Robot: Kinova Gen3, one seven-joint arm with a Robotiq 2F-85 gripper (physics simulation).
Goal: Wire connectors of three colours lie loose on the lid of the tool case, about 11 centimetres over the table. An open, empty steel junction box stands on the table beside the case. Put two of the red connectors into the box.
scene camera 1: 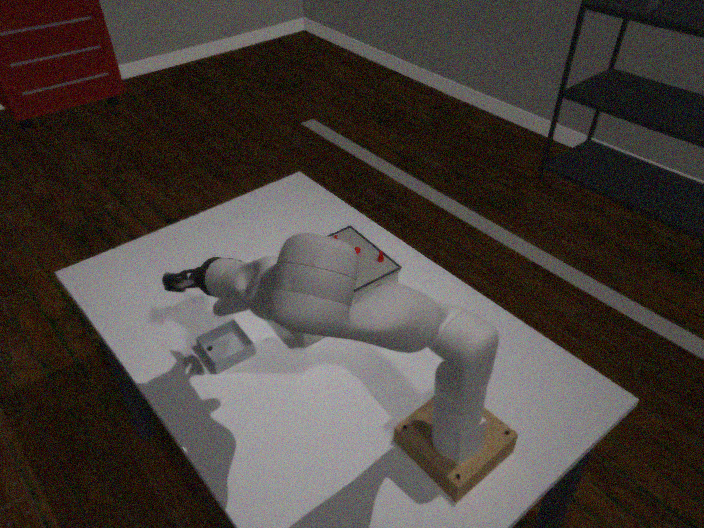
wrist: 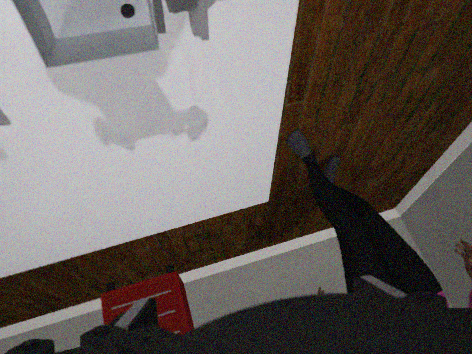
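Observation:
Red connectors lie on the grey lid of the tool case. The arm hides the lid's near left part, and connectors of other colours do not show. The steel junction box stands open on the table, left of the case, with a dark round spot inside; no connector shows in its visible part. My gripper is open and empty, above the table beyond the box and pointing outward, its fingers wide apart at the bottom of the wrist view.
The arm stretches from its wooden base across the white table, passing in front of the case. A red drawer cabinet stands by the wall. A person's dark-clad legs show past the table. A shelf rack stands at the right.

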